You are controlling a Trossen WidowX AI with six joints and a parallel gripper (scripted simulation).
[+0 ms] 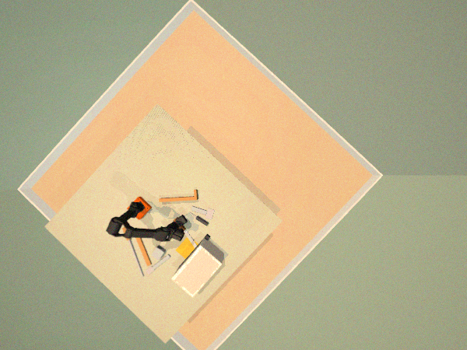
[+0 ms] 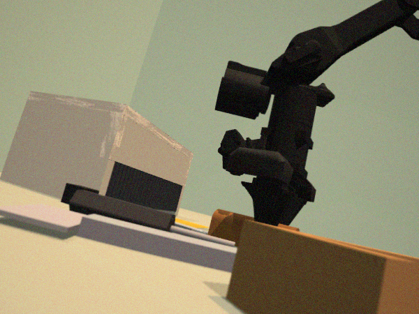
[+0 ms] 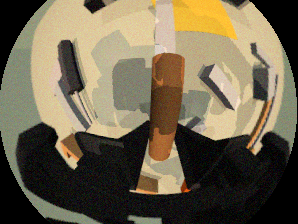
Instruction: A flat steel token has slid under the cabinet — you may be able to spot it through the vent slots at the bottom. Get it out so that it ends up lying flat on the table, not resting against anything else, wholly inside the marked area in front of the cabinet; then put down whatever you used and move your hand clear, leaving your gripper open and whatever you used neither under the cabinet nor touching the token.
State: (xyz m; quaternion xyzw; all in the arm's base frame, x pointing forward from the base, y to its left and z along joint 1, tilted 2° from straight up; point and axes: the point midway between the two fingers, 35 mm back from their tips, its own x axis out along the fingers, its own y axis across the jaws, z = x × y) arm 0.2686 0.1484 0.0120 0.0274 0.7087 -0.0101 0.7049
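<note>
The dark screwdriver is 140 mm to the left of my gripper tip and 60 mm ahead of it. From my gripper tip the other things lie so: token (360 mm ahead, 70 mm to the right); then orange stick (340 mm to the right, 30 mm behind).
</note>
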